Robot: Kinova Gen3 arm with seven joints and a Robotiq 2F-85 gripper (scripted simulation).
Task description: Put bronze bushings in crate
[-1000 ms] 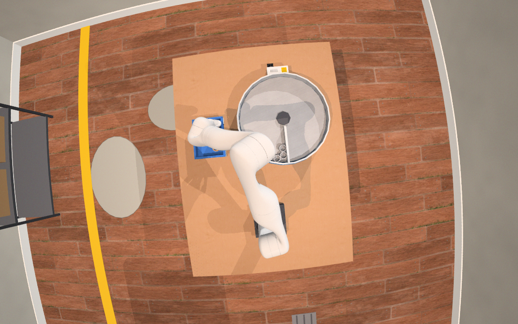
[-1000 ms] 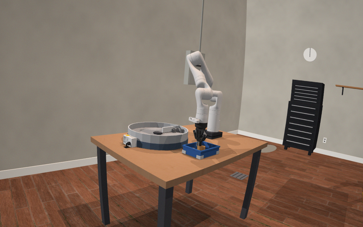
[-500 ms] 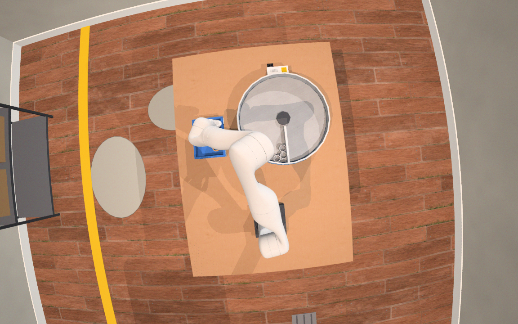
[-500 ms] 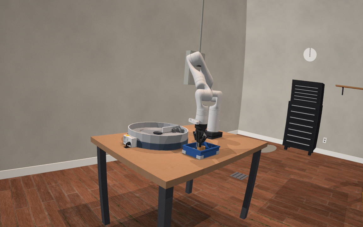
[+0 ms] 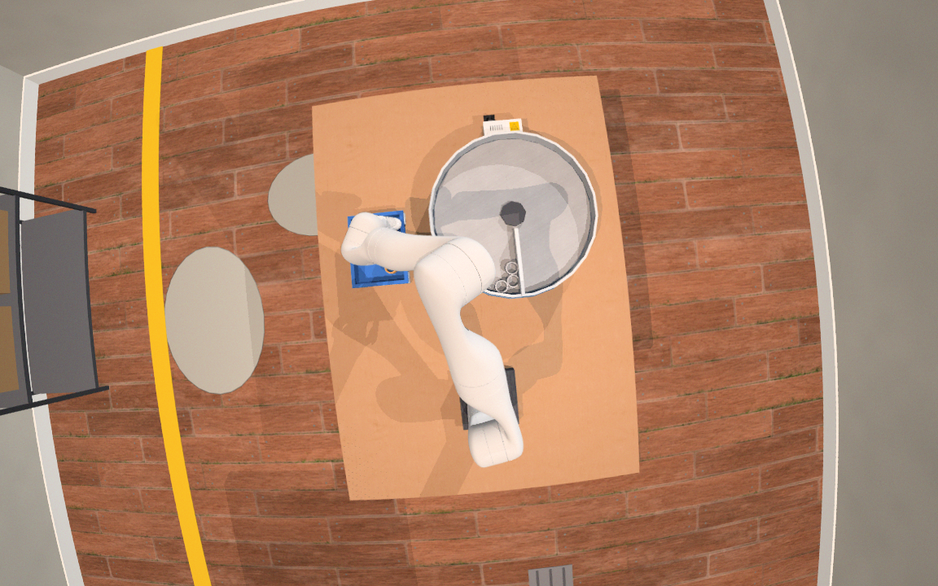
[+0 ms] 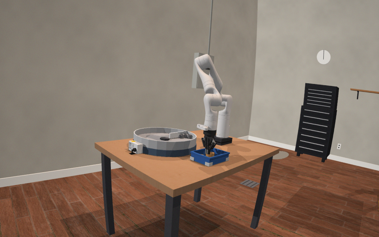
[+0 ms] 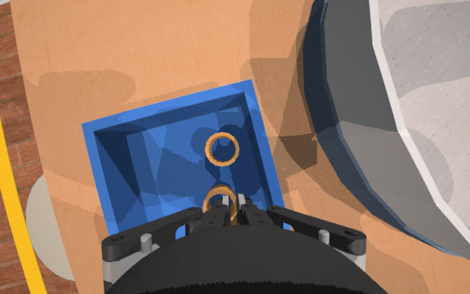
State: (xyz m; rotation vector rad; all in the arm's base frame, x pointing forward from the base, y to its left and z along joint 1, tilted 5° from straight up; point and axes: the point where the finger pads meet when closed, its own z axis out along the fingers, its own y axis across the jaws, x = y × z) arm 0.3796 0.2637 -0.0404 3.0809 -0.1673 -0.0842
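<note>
Right now the blue crate is 1 cm ahead of my hand, 3 cm to the left of it and 2 cm below it. Also, from my hand: turning table 11 cm ahead, 31 cm to the right, 1 cm above.
</note>
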